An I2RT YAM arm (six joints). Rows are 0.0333 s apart.
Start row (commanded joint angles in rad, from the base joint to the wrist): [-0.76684 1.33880 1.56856 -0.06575 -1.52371 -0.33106]
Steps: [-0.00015 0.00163 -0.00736 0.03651 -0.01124 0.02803]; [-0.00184 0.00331 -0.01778 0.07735 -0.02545 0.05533]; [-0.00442 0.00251 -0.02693 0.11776 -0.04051 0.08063]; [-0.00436 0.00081 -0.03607 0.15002 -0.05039 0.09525]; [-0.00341 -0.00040 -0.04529 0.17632 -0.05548 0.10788]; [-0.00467 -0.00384 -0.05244 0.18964 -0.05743 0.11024]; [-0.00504 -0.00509 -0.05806 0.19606 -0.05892 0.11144]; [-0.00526 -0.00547 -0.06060 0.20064 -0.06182 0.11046]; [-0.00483 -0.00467 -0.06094 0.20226 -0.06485 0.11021]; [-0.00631 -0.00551 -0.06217 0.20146 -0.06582 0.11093]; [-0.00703 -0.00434 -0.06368 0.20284 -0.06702 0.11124]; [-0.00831 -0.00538 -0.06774 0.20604 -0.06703 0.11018]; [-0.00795 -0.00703 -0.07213 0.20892 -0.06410 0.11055]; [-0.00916 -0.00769 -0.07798 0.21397 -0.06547 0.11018]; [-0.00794 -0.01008 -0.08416 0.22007 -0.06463 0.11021]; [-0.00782 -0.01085 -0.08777 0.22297 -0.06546 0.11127]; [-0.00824 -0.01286 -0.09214 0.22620 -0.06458 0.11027]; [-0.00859 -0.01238 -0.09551 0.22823 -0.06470 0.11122]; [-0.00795 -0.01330 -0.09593 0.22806 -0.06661 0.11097]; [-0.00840 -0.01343 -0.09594 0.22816 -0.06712 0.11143]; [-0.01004 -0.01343 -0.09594 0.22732 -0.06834 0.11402]
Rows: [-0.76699 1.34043 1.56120 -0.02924 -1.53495 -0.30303]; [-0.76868 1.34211 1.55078 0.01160 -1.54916 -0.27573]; [-0.77126 1.34131 1.54163 0.05201 -1.56422 -0.25043]; [-0.77120 1.33961 1.53249 0.08427 -1.57410 -0.23581]; [-0.77025 1.33840 1.52327 0.11057 -1.57919 -0.22318]; [-0.77151 1.33496 1.51612 0.12389 -1.58114 -0.22082]; [-0.77188 1.33371 1.51050 0.13031 -1.58263 -0.21962]; [-0.77210 1.33333 1.50796 0.13489 -1.58553 -0.22060]; [-0.77167 1.33413 1.50762 0.13651 -1.58856 -0.22085]; [-0.77315 1.33329 1.50639 0.13571 -1.58953 -0.22013]; [-0.77387 1.33446 1.50488 0.13709 -1.59073 -0.21982]; [-0.77515 1.33342 1.50082 0.14029 -1.59074 -0.22088]; [-0.77479 1.33177 1.49643 0.14317 -1.58781 -0.22051]; [-0.77600 1.33111 1.49058 0.14822 -1.58918 -0.22088]; [-0.77478 1.32872 1.48440 0.15432 -1.58834 -0.22085]; [-0.77466 1.32795 1.48079 0.15722 -1.58917 -0.21979]; [-0.77508 1.32594 1.47642 0.16045 -1.58829 -0.22079]; [-0.77543 1.32642 1.47305 0.16248 -1.58841 -0.21984]; [-0.77479 1.32550 1.47263 0.16231 -1.59032 -0.22009]; [-0.77524 1.32537 1.47262 0.16241 -1.59083 -0.21963]; [-0.77688 1.32537 1.47262 0.16157 -1.59205 -0.21704]
